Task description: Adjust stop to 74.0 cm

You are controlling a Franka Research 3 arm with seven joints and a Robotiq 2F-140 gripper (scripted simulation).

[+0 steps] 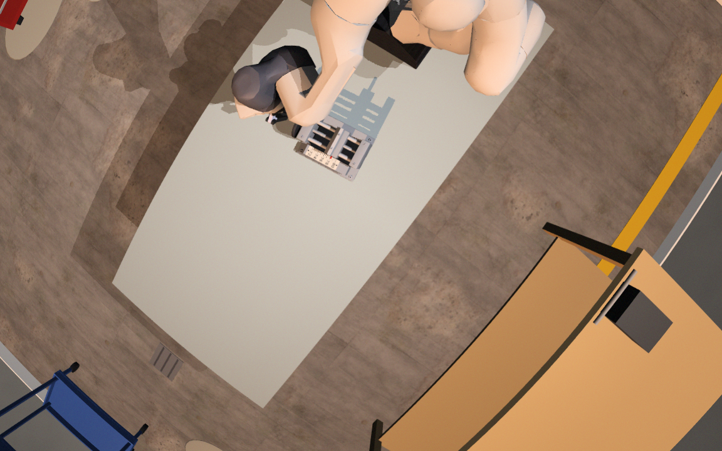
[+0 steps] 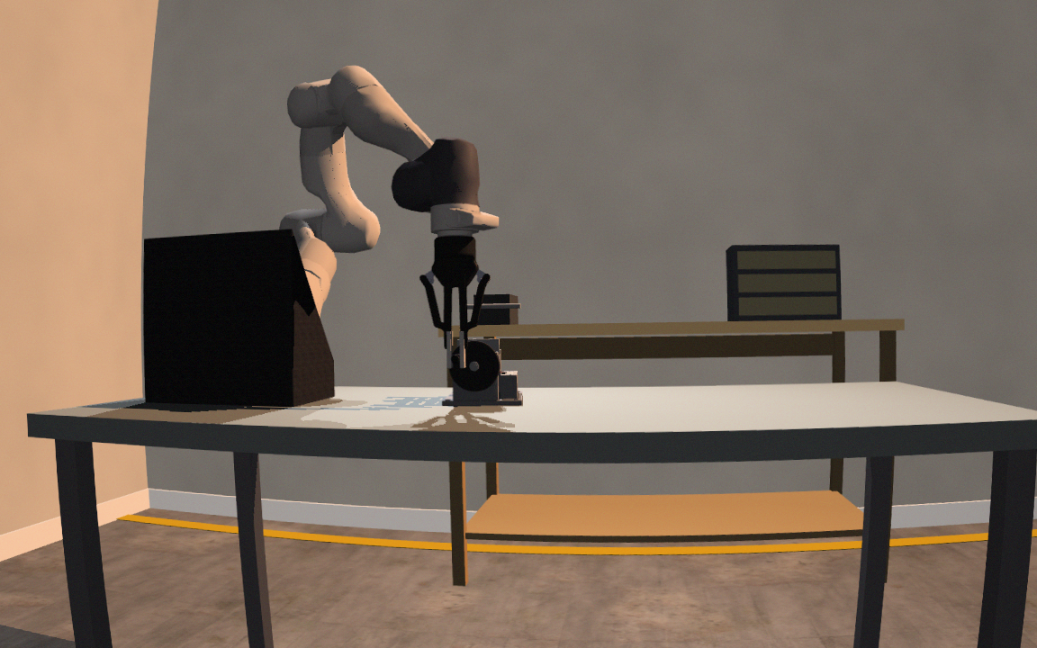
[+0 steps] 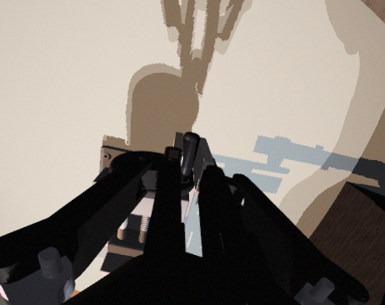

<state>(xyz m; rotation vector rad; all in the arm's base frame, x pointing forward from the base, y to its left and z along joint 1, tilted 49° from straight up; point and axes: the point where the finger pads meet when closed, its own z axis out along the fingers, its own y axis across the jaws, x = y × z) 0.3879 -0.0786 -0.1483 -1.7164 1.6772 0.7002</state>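
Right now my hand is 1 cm short of the black handwheel, 2 cm to the right of it and 2 cm above it.
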